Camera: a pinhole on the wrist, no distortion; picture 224 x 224 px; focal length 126.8 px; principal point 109.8 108.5 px. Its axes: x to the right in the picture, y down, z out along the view. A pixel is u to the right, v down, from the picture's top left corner.
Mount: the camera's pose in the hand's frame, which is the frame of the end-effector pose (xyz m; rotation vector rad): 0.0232 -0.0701 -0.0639 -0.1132 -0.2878 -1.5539
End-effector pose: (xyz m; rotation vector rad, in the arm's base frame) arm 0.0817 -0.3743 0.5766 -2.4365 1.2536 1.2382
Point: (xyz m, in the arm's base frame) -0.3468 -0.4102 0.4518
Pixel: 39.0 109.5
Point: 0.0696 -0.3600 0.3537
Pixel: 133.4 200.3
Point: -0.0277 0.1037 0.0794
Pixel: 205.7 124.6
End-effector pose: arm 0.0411 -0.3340 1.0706 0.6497 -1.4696 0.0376
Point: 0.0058 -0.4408 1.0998
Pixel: 137.0 159.0
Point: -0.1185 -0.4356 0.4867
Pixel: outside the picture
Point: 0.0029 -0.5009 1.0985
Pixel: 182.4 173.8
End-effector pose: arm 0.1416 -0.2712 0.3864 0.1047 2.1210 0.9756
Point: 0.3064 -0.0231 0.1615
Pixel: 126.1 152.6
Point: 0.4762 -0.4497 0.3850
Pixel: outside the picture
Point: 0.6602 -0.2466 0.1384
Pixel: 195.9 66.3
